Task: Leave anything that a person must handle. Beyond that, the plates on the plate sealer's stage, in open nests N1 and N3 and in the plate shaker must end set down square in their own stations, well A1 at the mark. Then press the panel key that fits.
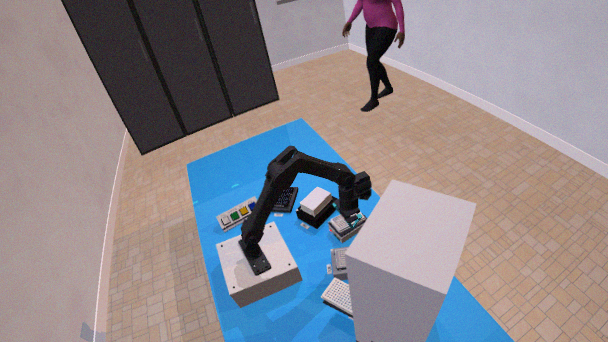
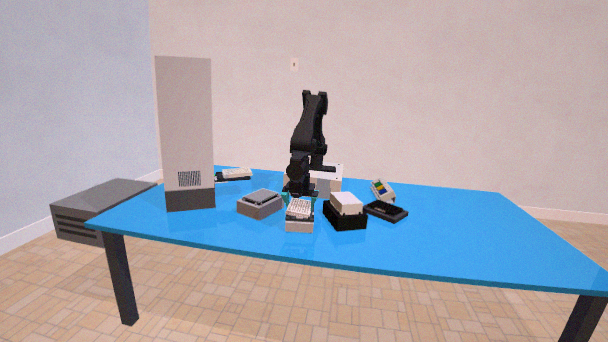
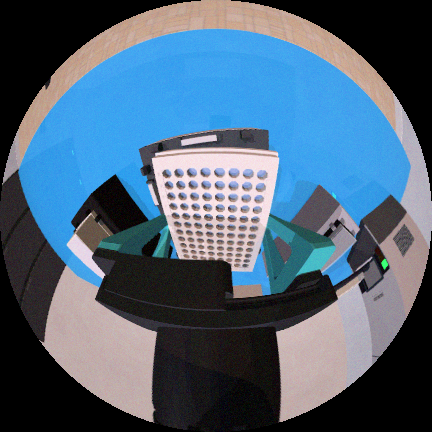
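My gripper (image 1: 353, 219) (image 2: 298, 199) (image 3: 215, 216) is shut on a white well plate (image 1: 340, 222) (image 2: 298, 207) (image 3: 217, 201). Its teal fingers grip the plate's two long sides. The plate sits at or just above a small station with a dark top and pale base (image 1: 349, 233) (image 2: 298, 224) (image 3: 225, 139), slightly turned against it. I cannot tell if the plate rests on the station. A black block carrying a white box (image 1: 315, 200) (image 2: 346, 203) stands beside it. A dark plate lies in a black nest (image 1: 284, 198) (image 2: 385, 210). The key panel (image 1: 235, 212) (image 2: 382, 190) has white, green, yellow and blue keys.
A tall grey tower (image 1: 408, 250) (image 2: 184, 127) stands close to the gripper. A grey device (image 2: 260, 203) (image 1: 338, 257) and another white plate on a nest (image 1: 338, 294) (image 2: 237, 172) lie by the tower. The arm's pedestal (image 1: 272, 276) is nearby. A person (image 1: 378, 46) walks at the far wall.
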